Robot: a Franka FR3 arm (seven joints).
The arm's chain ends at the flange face. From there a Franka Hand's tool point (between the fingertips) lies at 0.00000 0.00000 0.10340 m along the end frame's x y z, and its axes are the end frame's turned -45 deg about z.
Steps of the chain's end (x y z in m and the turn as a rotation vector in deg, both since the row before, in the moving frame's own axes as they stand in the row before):
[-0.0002, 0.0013, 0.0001, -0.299, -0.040, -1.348]
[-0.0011, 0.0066, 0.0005, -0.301, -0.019, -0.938]
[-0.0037, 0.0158, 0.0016, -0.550, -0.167, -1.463]
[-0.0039, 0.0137, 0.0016, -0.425, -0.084, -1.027]
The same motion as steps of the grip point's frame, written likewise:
[-0.0015, 0.0011, 0.0001, -0.183, -0.240, -1.348]
[-0.0059, 0.0043, 0.0005, -0.199, -0.226, -0.938]
[-0.0147, 0.0091, 0.0016, -0.271, -0.507, -1.463]
[-0.0131, 0.0074, 0.0016, -0.241, -0.360, -1.027]

